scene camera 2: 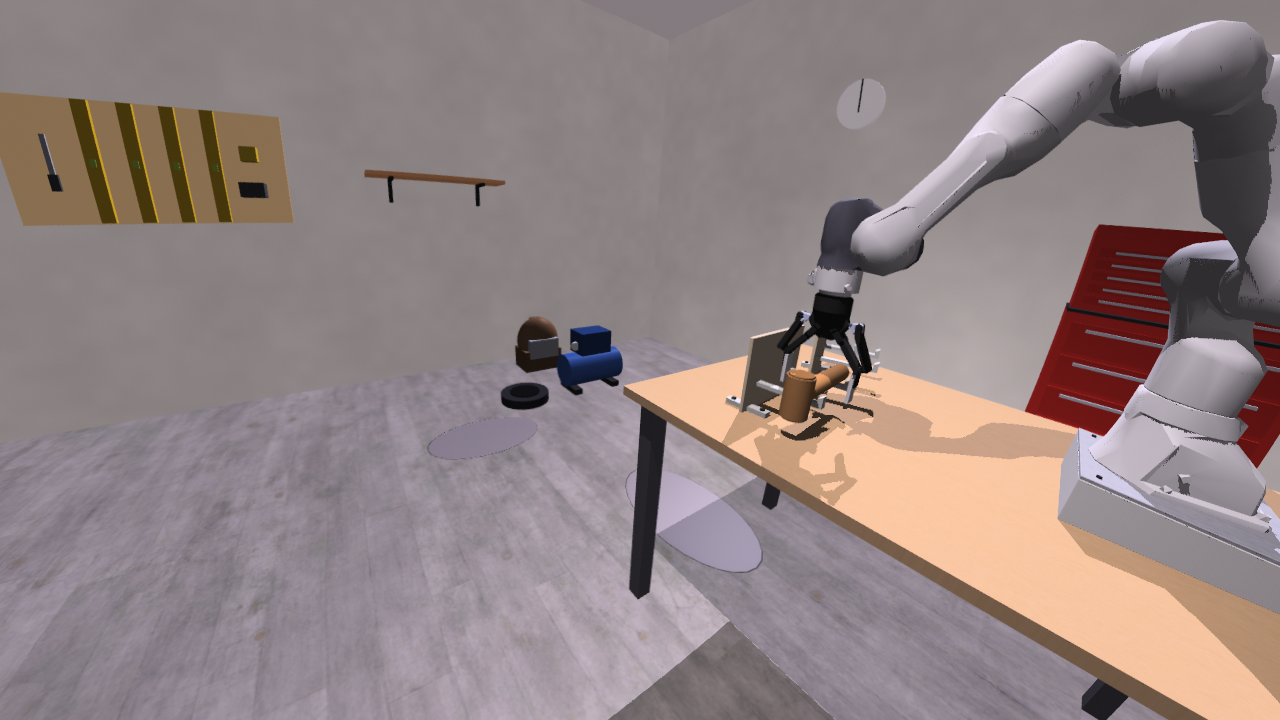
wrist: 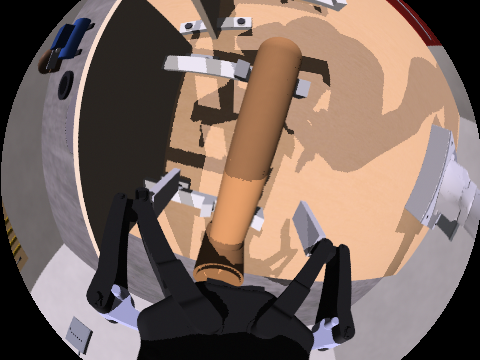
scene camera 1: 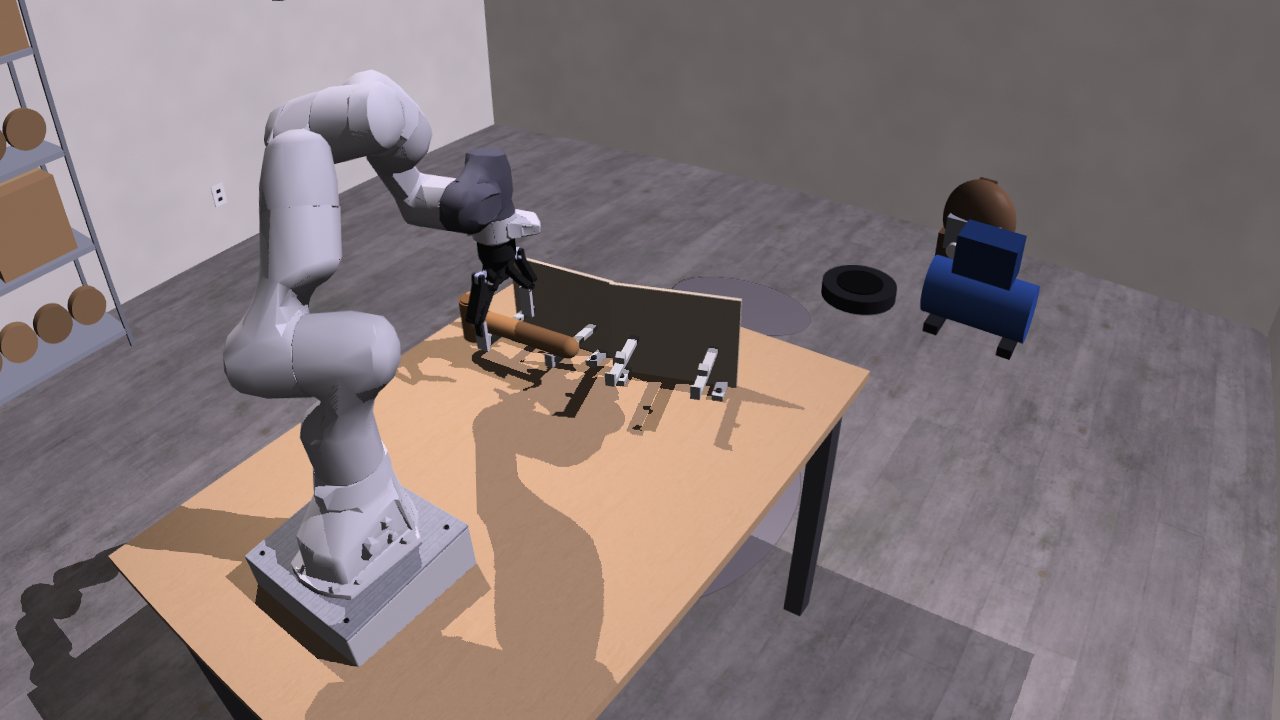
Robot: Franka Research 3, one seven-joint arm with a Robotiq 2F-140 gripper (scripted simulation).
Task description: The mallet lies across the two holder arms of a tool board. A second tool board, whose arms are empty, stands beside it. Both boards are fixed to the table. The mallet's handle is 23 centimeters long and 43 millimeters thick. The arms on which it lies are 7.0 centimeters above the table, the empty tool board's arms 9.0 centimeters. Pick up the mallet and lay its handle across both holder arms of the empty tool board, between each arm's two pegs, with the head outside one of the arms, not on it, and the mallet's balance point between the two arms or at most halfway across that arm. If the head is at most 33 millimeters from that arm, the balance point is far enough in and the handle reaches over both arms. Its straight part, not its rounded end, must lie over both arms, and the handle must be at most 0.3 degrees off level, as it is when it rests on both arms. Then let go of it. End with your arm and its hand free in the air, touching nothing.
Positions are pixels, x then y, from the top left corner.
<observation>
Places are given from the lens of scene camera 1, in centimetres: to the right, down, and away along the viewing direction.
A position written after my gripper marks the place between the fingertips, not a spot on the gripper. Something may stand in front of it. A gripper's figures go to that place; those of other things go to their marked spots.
my gripper [scene camera 1: 506,331]: -27, -6, 171
brown mallet [scene camera 1: 540,338]: -20, -4, 164
</observation>
